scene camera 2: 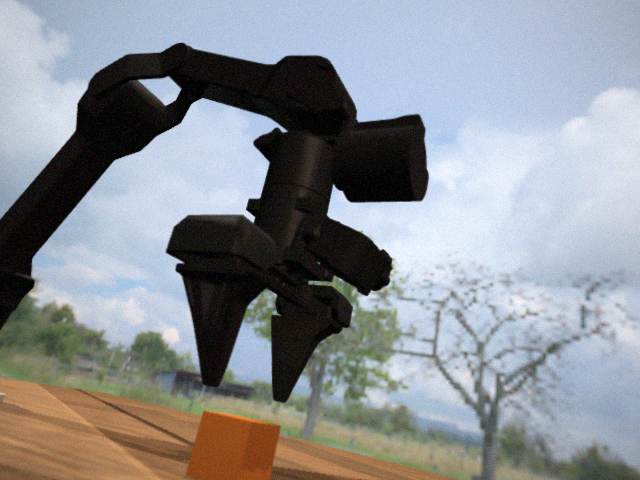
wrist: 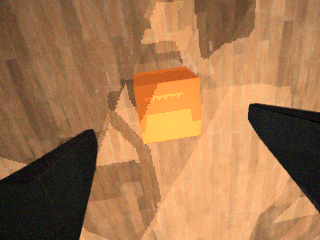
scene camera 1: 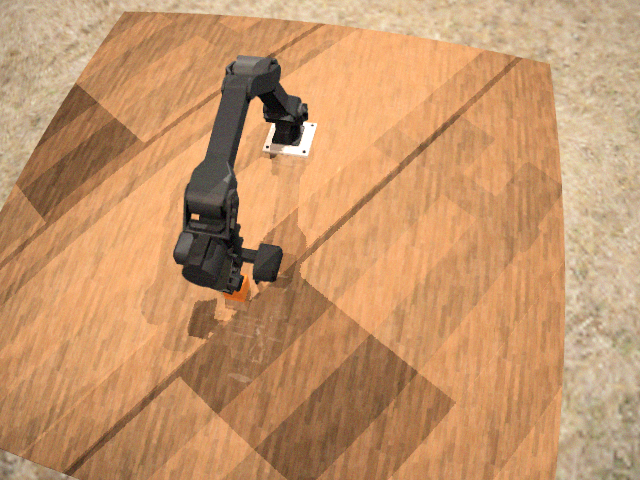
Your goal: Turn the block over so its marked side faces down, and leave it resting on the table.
Scene:
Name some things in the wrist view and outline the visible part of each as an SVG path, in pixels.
My gripper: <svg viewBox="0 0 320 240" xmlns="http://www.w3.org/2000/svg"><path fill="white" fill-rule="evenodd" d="M93 129L85 130L26 167L18 169L16 172L0 180L0 240L80 239L85 211L97 167L98 143ZM251 103L248 107L249 123L262 140L261 142L276 157L280 165L295 181L299 189L304 192L320 214L320 112Z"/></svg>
An orange block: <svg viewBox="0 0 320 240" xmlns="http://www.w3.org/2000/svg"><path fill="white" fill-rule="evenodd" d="M186 66L134 73L133 88L144 144L202 135L200 78Z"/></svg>

